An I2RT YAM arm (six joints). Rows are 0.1 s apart.
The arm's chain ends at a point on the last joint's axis. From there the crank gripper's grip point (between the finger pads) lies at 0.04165 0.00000 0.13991 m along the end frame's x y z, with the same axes.
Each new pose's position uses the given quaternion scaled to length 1; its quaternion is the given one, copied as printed.
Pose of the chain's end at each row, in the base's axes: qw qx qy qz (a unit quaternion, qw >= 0); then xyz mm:
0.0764 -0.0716 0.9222 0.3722 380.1 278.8 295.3
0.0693 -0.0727 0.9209 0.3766 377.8 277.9 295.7
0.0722 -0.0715 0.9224 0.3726 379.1 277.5 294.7
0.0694 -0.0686 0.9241 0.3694 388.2 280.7 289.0
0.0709 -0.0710 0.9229 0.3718 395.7 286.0 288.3
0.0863 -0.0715 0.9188 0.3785 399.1 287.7 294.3
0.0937 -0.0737 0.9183 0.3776 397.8 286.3 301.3
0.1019 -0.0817 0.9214 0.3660 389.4 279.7 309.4
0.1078 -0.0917 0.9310 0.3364 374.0 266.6 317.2
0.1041 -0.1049 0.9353 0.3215 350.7 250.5 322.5
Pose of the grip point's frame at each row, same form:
0.0764 -0.0716 0.9222 0.3722 351.6 373.3 187.7
0.0693 -0.0727 0.9209 0.3766 347.2 373.0 189.2
0.0722 -0.0715 0.9224 0.3726 349.5 371.9 187.3
0.0694 -0.0686 0.9241 0.3694 358.2 374.4 181.2
0.0709 -0.0710 0.9229 0.3718 365.8 380.2 180.8
0.0863 -0.0715 0.9188 0.3785 373.1 384.0 187.7
0.0937 -0.0737 0.9183 0.3776 373.6 382.6 194.3
0.1019 -0.0817 0.9214 0.3660 367.1 373.2 199.6
0.1078 -0.0917 0.9310 0.3364 353.5 352.9 201.3
0.1041 -0.1049 0.9353 0.3215 328.7 332.3 203.6

